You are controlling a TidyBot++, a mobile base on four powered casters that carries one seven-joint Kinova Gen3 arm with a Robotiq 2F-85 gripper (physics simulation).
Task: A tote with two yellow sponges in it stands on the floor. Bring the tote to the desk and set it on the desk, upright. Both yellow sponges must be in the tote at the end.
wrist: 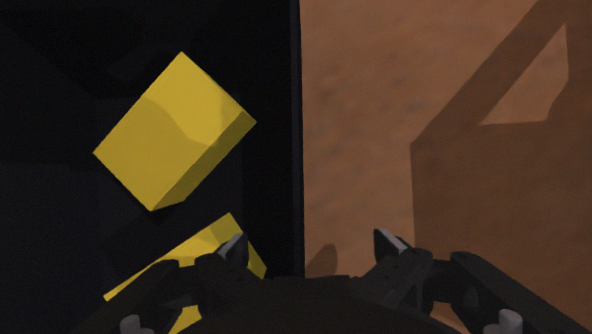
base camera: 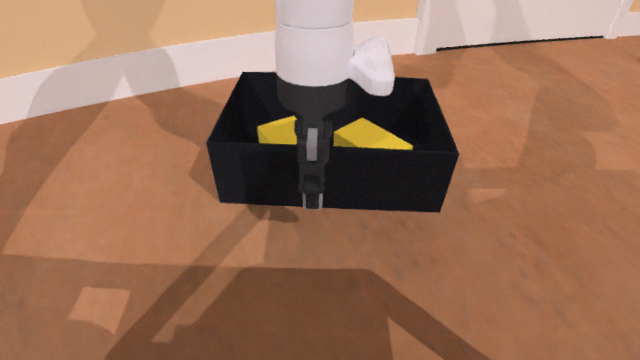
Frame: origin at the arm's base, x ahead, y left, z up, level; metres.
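Seen in the pictures: gripper, fingertip midpoint: (wrist: 310,245) (base camera: 314,180).
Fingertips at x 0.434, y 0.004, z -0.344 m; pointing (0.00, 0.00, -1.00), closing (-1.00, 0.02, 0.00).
Observation:
Offsets run from my fingertips to a thing's top centre. Level surfaces: height alone.
A black tote @[dx +0.104, dy -0.026, dz +0.048 m] (base camera: 385,180) (wrist: 297,125) stands upright on the floor. Two yellow sponges lie inside it: the right one @[dx +0.099, dy -0.085, dz -0.004 m] (base camera: 370,135) (wrist: 165,125), and the left one @[dx +0.100, dy +0.036, dz -0.004 m] (base camera: 276,132) (wrist: 215,235), partly hidden behind the gripper in both views. My gripper (base camera: 313,199) (wrist: 310,245) is open and points down at the tote's near long wall. In the wrist view one fingertip is on the inner side of this wall and the other on the outer side, with the rim line between them. In the base view one finger shows in front of the near wall; the other is hidden.
The wooden floor @[dz -0.052 m] (base camera: 525,260) (wrist: 350,125) carries shadows of the arm and base. Behind the tote are a yellow wall (base camera: 210,15) with a white baseboard (base camera: 210,52) and a white door (base camera: 525,20) at the back right. The desk does not show in either view.

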